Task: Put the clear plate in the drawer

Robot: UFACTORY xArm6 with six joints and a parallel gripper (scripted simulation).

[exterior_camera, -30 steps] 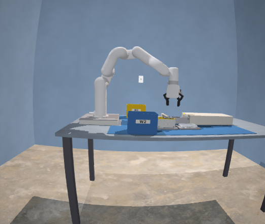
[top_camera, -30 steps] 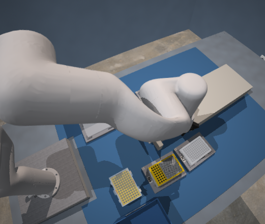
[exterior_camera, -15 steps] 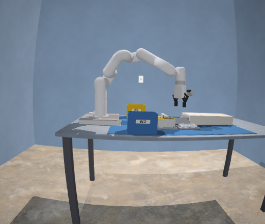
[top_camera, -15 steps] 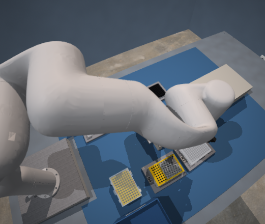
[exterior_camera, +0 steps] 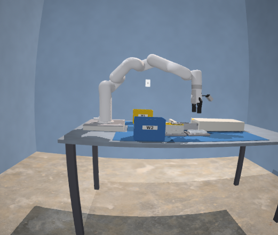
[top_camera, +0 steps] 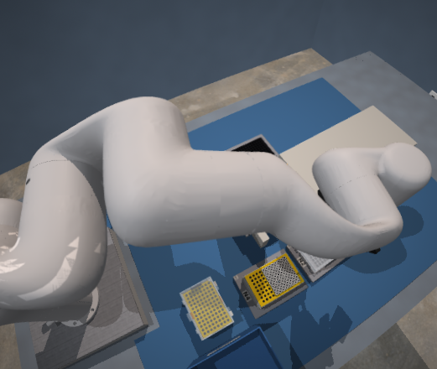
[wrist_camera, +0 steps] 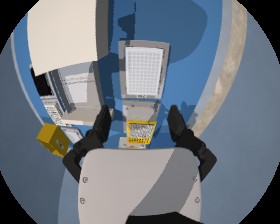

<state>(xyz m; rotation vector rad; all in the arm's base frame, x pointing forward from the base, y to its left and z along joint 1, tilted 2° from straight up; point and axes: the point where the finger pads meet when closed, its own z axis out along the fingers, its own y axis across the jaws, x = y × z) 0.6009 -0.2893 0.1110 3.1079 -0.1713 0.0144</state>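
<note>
The work nest N2 is 15 cm below my hand, 1 cm to the right of it and 1 cm ahead of it. The rest, counted from my hand: blue bin W2 (37 cm behind, 12 cm below, 8 cm to the right); then black plate (35 cm to the left, 14 cm below, 8 cm ahead); then drawer (18 cm to the left, 14 cm below, 1 cm ahead).
</note>
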